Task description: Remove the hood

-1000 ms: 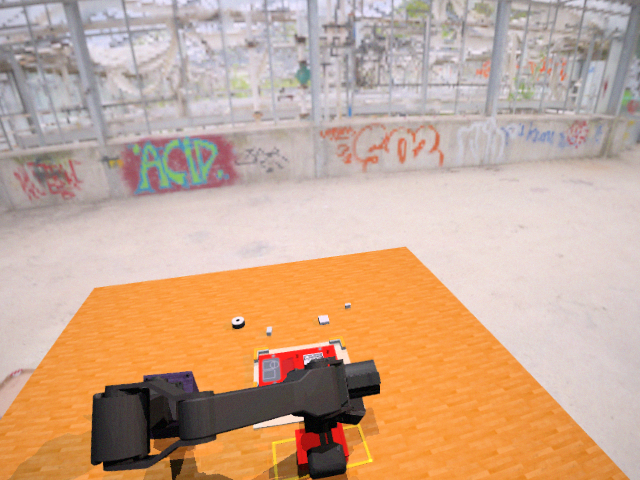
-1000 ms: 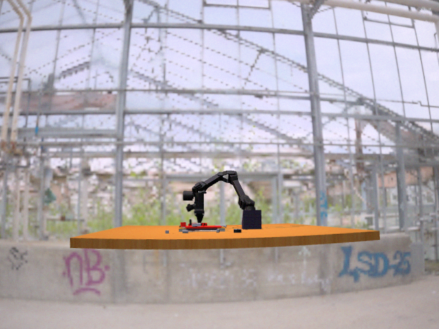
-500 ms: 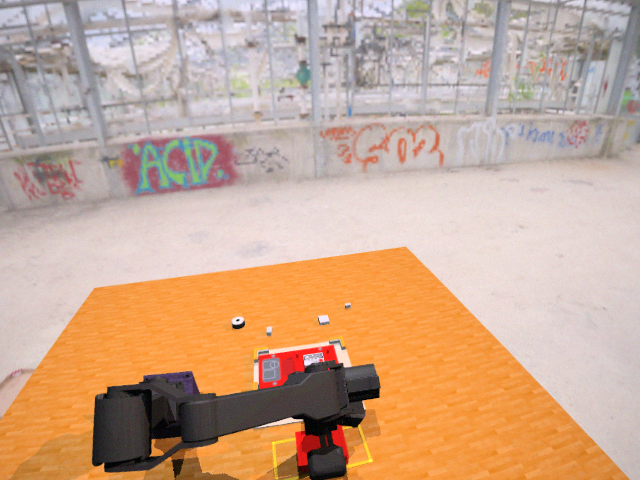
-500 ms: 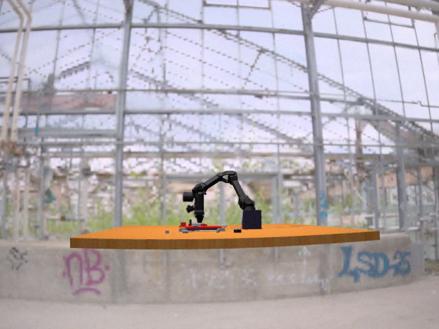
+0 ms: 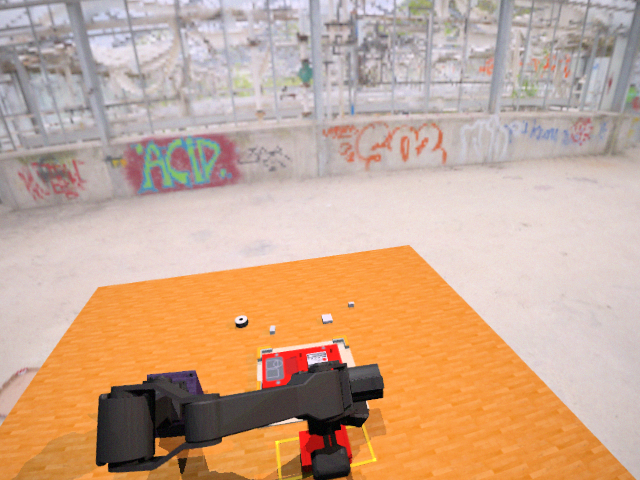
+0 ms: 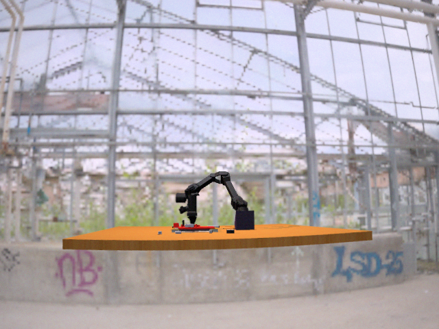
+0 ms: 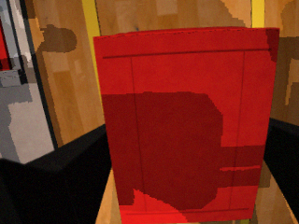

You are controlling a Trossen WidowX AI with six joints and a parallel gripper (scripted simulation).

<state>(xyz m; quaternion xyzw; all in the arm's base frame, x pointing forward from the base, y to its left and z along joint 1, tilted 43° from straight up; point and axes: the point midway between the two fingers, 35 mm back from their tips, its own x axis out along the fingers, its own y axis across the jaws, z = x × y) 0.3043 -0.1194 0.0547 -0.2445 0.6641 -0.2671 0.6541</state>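
Right now my gripper tip is 1 cm below the red hood. From my gripper tip the other things lie so: black wheel 18 cm behind, 43 cm to the left.
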